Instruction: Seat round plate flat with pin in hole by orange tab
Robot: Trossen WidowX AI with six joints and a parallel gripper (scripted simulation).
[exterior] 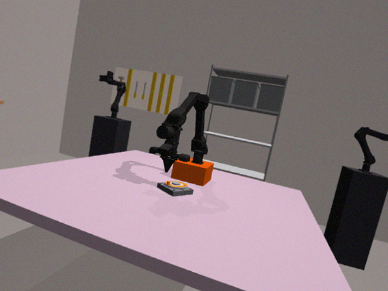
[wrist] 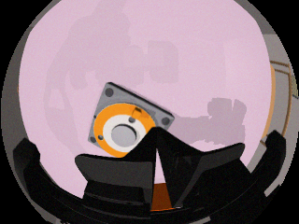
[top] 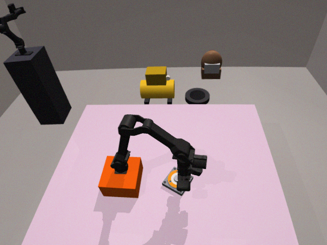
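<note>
Right now my gripper tip is 60 mm above the square grey base, 50 mm to the right of it and 30 mm past it.
</note>
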